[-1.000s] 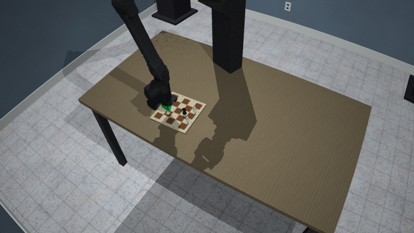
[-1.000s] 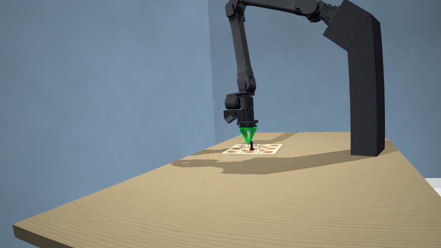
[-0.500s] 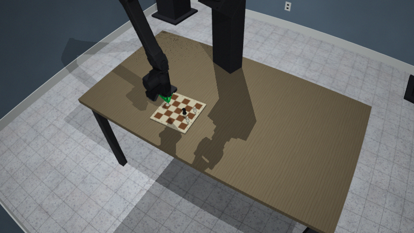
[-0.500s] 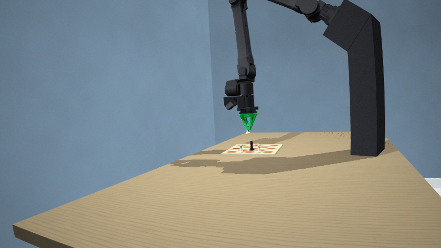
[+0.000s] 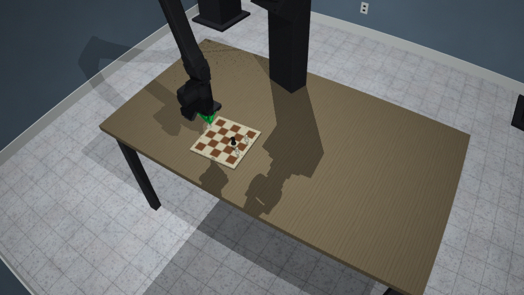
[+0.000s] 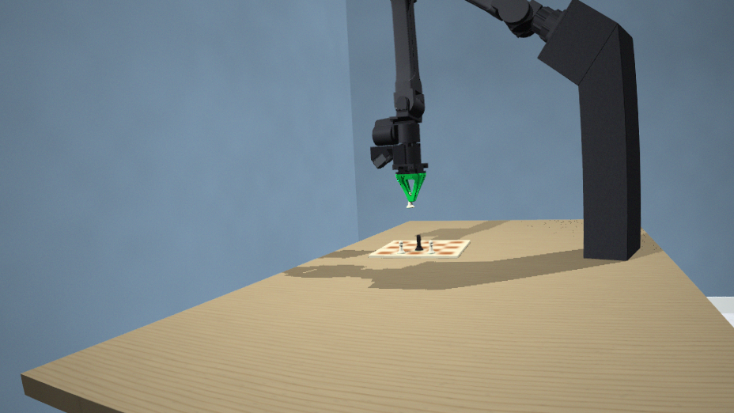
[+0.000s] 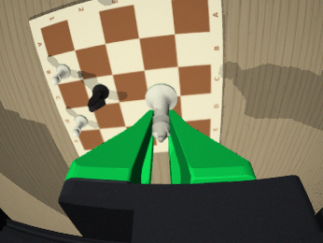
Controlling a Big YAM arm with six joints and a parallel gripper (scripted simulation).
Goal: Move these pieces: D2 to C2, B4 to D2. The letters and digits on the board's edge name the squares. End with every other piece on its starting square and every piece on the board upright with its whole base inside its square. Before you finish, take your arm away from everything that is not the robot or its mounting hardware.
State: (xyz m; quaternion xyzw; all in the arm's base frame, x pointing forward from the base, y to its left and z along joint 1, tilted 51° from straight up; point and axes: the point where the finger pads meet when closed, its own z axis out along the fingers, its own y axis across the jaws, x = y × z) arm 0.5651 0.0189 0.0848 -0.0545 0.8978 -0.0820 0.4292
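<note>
Right now the black piece is 5 cm behind my hand, 7 cm to the left of it and 11 cm below it. From my hand the other things lie so: chessboard (4 cm behind, 3 cm to the left, 13 cm below); then white pawn (1 cm ahead).
</note>
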